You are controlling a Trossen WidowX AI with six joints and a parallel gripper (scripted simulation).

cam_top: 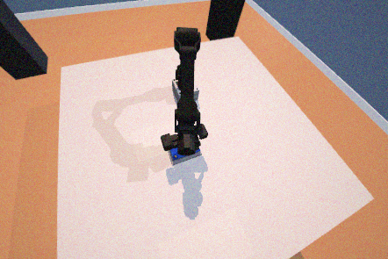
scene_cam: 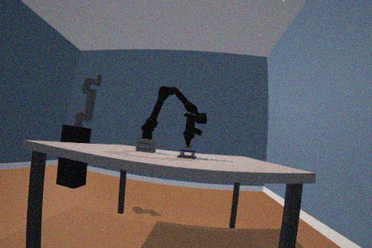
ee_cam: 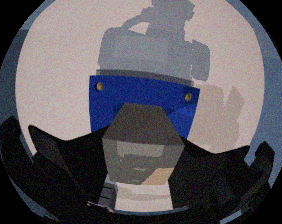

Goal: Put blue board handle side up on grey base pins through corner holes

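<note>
My gripper tip is right at the blue board. Round my gripper tip: grey base (60 mm below).
</note>
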